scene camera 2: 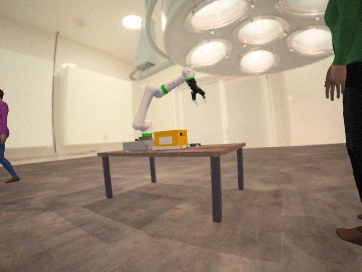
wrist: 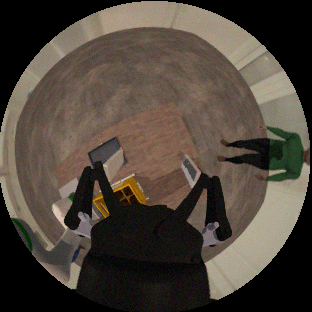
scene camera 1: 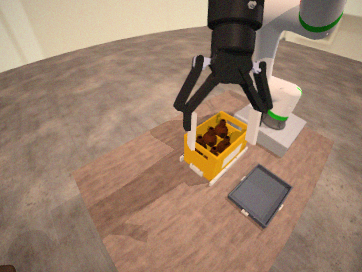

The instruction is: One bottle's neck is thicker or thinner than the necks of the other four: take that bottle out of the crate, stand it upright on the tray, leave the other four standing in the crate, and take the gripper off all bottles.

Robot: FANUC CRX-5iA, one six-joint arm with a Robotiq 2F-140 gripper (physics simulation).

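Frame: origin at the arm's base, x ahead, y left, z up, level; centimetres.
Seen in the pictures: gripper, fingertip midpoint: (scene camera 2: 201, 104) (wrist: 152, 158) (scene camera 1: 222, 144); arm's base, origin of the base link: (scene camera 1: 273, 121).
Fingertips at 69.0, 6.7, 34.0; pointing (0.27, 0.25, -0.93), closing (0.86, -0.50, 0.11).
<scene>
Pixels of each thing's middle, then the offset from my fingertips to it, as dx, dy, dz. "spot": a spot on its surface instead. Level surfaces: height alone.
- yellow crate, body centre: (scene camera 1: 217, 144) (wrist: 120, 199) (scene camera 2: 170, 139) -28.2, -18.1, -33.7
- dark grey tray, surface spot: (scene camera 1: 260, 192) spot: -26.7, +10.6, -41.9
- wooden table, its level: dz -42.4
A yellow crate (scene camera 1: 202, 164) (scene camera 2: 170, 139) (wrist: 139, 188) stands on the table. Several brown bottles, among them one at the back (scene camera 1: 222, 129) and one left of it (scene camera 1: 209, 138), stand inside it in scene camera 1. Their necks are too small and blurred to compare. The dark grey tray (scene camera 1: 260, 192) (wrist: 103, 150) lies flat beside the crate; no bottle stands on it. In the wrist view a fingertip covers part of the tray. My gripper (scene camera 1: 223, 134) (scene camera 2: 200, 101) (wrist: 152, 158) is open and empty, high above the table, apart from the bottles.
The wooden table (scene camera 1: 165, 220) (scene camera 2: 200, 150) (wrist: 155, 130) carries the arm's grey base block (scene camera 1: 286, 142) (scene camera 2: 136, 145) behind the crate. White strips edge the crate's foot. A person in green (scene camera 2: 345, 45) (wrist: 287, 159) stands beyond the table, and a person in purple (scene camera 2: 3, 117) at the far left.
</scene>
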